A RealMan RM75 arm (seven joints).
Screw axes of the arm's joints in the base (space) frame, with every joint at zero. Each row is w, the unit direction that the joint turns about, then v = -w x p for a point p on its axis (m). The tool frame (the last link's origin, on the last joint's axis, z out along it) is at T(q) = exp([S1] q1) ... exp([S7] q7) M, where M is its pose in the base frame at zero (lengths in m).
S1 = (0, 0, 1, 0, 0, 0)
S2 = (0, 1, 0, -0.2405, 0, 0)
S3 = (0, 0, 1, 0, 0, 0)
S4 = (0, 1, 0, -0.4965, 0, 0)
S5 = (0, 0, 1, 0, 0, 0)
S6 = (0, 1, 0, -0.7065, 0, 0)
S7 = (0, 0, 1, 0, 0, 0)
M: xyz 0 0 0.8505 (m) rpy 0 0 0 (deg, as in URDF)
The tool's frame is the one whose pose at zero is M.
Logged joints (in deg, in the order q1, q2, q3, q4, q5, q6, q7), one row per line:
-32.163 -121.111 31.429 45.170 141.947 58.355 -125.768
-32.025 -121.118 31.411 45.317 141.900 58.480 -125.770
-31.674 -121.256 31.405 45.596 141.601 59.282 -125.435
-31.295 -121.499 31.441 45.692 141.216 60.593 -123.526
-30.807 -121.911 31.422 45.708 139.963 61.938 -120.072
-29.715 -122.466 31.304 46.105 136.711 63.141 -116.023
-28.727 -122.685 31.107 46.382 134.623 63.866 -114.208
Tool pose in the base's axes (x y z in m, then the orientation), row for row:
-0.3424 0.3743 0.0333 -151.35 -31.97 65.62
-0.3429 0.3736 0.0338 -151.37 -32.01 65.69
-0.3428 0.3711 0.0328 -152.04 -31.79 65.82
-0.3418 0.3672 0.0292 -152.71 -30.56 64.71
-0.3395 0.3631 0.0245 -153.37 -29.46 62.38
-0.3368 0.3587 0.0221 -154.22 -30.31 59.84
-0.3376 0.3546 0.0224 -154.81 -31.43 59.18
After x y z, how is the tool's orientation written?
As angles about the fixed x, y, z axes (roll, pitch, yaw), in degrees.
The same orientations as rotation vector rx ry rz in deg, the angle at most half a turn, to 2 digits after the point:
-111.00 -83.63 -14.19
-110.94 -83.69 -14.22
-111.51 -83.93 -14.45
-113.72 -83.08 -14.17
-116.75 -80.99 -14.51
-118.79 -78.53 -17.14
-119.04 -77.86 -19.07

